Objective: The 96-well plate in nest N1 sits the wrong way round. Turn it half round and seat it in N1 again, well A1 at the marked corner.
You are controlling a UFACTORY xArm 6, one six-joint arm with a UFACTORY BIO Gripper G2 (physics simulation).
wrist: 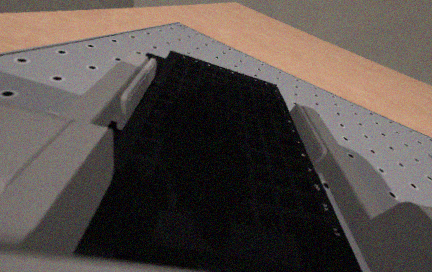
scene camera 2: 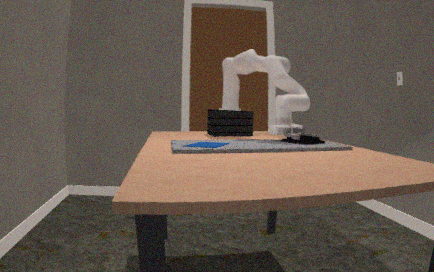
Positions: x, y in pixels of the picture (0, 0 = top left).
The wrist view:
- gripper: 225, 95
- black 96-well plate: 210, 164
